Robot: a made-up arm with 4 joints.
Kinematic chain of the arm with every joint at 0, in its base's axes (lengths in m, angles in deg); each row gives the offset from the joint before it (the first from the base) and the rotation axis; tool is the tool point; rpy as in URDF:
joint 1: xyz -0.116 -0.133 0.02 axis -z
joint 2: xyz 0 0.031 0.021 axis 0.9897 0.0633 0.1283
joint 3: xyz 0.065 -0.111 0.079 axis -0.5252 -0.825 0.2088
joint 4: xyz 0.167 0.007 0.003 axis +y
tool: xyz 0.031 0.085 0.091 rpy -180 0 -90
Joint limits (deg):
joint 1: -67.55..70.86
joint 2: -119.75..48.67
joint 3: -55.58..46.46
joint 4: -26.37..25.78
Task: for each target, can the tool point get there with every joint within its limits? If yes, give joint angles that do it. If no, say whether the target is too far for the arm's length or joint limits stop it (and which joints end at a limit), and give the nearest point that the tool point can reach.
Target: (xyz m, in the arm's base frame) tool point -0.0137 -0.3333 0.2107
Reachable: yes | joints 50.80 29.52 13.68 -15.35
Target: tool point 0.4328 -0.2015 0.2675
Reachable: no: too far | nearest point 0.2062 -0.1732 0.1624 | short by 0.251 m
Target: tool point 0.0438 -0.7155 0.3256
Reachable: no: too far | nearest point -0.0172 -0.4217 0.1783 | short by 0.334 m
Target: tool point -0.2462 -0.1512 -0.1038
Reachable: no: joint limits stop it (at a limit: joint 1, joint 2, joint 3, joint 4) | nearest point -0.2194 0.0758 -0.0622 | short by 0.232 m
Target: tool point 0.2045 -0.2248 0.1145
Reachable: yes | joints 53.44 -78.89 17.05 18.40
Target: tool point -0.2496 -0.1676 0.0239
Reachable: no: joint limits stop it (at a limit: joint 1, joint 2, joint 3, joint 4) | nearest point -0.1357 -0.2818 0.2064 | short by 0.244 m
